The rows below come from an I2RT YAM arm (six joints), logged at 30 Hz.
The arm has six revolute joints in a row. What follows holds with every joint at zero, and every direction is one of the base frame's.
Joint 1 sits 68 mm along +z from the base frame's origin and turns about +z.
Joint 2 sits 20 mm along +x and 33.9 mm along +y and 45.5 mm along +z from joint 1 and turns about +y.
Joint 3 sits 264 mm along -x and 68.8 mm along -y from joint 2 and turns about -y.
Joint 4 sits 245 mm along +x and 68.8 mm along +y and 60 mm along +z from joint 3 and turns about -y.
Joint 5 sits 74 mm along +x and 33.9 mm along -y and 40.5 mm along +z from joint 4 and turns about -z.
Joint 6 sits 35.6 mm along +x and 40.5 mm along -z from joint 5 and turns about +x.
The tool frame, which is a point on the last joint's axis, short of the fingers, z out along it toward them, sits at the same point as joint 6; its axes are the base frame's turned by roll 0, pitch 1.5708 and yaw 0 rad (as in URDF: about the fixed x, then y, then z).
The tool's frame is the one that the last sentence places.
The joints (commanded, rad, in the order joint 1, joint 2, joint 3, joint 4, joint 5, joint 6), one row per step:
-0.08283, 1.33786, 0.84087, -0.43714, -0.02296, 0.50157
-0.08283, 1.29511, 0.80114, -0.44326, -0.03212, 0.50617
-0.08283, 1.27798, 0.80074, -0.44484, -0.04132, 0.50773
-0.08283, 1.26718, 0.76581, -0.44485, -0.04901, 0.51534
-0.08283, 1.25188, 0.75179, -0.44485, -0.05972, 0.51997
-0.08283, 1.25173, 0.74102, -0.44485, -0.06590, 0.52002
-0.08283, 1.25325, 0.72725, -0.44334, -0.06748, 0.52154
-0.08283, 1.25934, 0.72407, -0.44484, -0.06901, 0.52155
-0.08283, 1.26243, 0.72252, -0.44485, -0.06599, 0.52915
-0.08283, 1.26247, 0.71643, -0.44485, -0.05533, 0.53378
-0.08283, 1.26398, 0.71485, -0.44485, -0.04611, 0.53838
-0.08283, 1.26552, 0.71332, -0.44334, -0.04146, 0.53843
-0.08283, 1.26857, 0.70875, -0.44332, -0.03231, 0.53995
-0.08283, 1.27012, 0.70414, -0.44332, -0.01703, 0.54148
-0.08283, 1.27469, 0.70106, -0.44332, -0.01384, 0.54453
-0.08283, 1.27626, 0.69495, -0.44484, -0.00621, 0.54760
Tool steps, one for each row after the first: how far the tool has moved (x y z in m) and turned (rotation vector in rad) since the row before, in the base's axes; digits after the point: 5 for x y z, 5 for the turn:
-0.01094, 0.00124, -0.00230, 0.01033, 0.00238, 0.00173
-0.00196, 0.00049, 0.00383, 0.00703, -0.01573, 0.00425
-0.00632, 0.00080, -0.00830, 0.01269, 0.02351, -0.00154
-0.00362, 0.00068, -0.00083, 0.01127, -0.00197, 0.00252
-0.00167, 0.00036, -0.00326, 0.00592, 0.01017, 0.00355
-0.00191, 0.00021, -0.00444, 0.00330, 0.01365, -0.00034
-0.00011, 0.00006, -0.00240, 0.00216, 0.01063, 0.00085
0.00001, -0.00011, -0.00116, 0.00212, 0.00500, -0.00798
-0.00103, -0.00029, -0.00186, -0.00580, 0.00691, -0.00973
-0.00016, -0.00032, -0.00082, -0.00492, 0.00374, -0.00889
0.00000, -0.00017, -0.00071, -0.00373, 0.00188, -0.00257
-0.00055, -0.00028, -0.00205, -0.00622, 0.00820, -0.00623
-0.00071, -0.00049, -0.00172, -0.01154, 0.00718, -0.00947
-0.00019, -0.00010, -0.00192, -0.00045, 0.00776, -0.00428
-0.00112, -0.00018, -0.00224, -0.00412, 0.00960, -0.00660

